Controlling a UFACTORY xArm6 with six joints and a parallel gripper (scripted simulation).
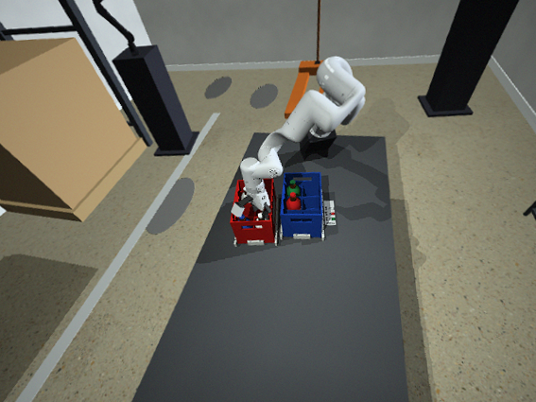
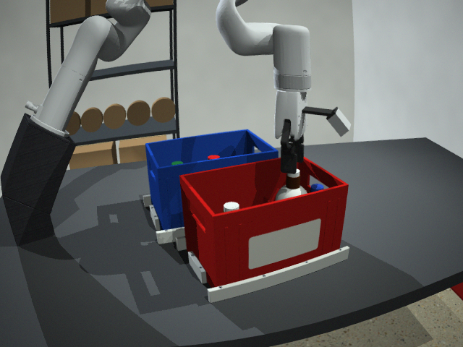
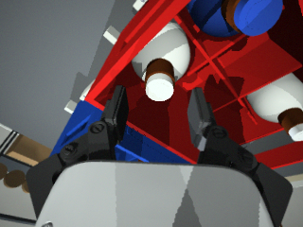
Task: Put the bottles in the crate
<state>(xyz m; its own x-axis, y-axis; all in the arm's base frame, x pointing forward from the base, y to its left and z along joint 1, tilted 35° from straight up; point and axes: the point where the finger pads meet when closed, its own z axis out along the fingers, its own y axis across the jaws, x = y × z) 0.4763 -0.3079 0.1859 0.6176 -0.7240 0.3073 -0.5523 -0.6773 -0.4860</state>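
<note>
Right now my hand is 10 cm above the white-capped bottle. Also, from my hand: red-capped bottle (14 cm to the left, 12 cm behind, 10 cm below); then blue-capped bottle (10 cm below, 9 cm to the right, 1 cm ahead); then red crate (10 cm below, 9 cm behind, 5 cm to the right).
</note>
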